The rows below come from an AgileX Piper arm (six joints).
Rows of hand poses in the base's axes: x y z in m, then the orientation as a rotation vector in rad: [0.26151 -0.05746 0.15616 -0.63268 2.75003 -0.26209]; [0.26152 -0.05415 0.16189 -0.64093 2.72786 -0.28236]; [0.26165 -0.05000 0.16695 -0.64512 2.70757 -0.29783]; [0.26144 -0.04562 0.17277 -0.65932 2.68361 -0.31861]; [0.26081 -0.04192 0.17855 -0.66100 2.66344 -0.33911]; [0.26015 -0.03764 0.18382 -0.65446 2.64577 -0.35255]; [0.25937 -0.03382 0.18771 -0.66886 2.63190 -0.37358]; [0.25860 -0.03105 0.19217 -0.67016 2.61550 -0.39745]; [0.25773 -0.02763 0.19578 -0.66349 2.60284 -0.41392]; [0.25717 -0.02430 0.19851 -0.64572 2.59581 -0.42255]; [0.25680 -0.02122 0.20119 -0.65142 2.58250 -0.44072]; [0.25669 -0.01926 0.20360 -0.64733 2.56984 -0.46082]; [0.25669 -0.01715 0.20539 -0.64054 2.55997 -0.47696]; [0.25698 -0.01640 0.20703 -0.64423 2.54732 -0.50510]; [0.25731 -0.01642 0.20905 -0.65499 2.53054 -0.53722]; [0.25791 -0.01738 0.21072 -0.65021 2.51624 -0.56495]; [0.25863 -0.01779 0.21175 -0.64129 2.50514 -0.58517]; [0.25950 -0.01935 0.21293 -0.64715 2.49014 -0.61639]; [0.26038 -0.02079 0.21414 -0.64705 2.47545 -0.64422]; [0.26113 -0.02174 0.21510 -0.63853 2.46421 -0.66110]
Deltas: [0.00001 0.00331 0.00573 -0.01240 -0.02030 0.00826]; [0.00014 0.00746 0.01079 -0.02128 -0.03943 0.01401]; [-0.00007 0.01184 0.01661 -0.03512 -0.05955 0.02663]; [-0.00070 0.01554 0.02239 -0.04749 -0.07926 0.03017]; [-0.00136 0.01982 0.02766 -0.05407 -0.09840 0.02851]; [-0.00214 0.02364 0.03155 -0.06972 -0.10847 0.03891]; [-0.00291 0.02641 0.03601 -0.08529 -0.12446 0.04087]; [-0.00378 0.02983 0.03962 -0.09486 -0.13876 0.03749]; [-0.00434 0.03316 0.04235 -0.09773 -0.15053 0.02622]; [-0.00471 0.03624 0.04503 -0.11048 -0.16195 0.03102]; [-0.00482 0.03820 0.04744 -0.12331 -0.17536 0.02882]; [-0.00482 0.04031 0.04923 -0.13321 -0.18672 0.02458]; [-0.00453 0.04106 0.05087 -0.15326 -0.19774 0.02658]; [-0.00420 0.04104 0.05289 -0.17712 -0.21035 0.03384]; [-0.00360 0.04008 0.05456 -0.19584 -0.22472 0.03048]; [-0.00288 0.03967 0.05559 -0.20877 -0.23720 0.02444]; [-0.00201 0.03811 0.05677 -0.23186 -0.24867 0.02799]; [-0.00113 0.03667 0.05798 -0.25177 -0.26135 0.02779]; [-0.00038 0.03572 0.05894 -0.26262 -0.27350 0.02239]
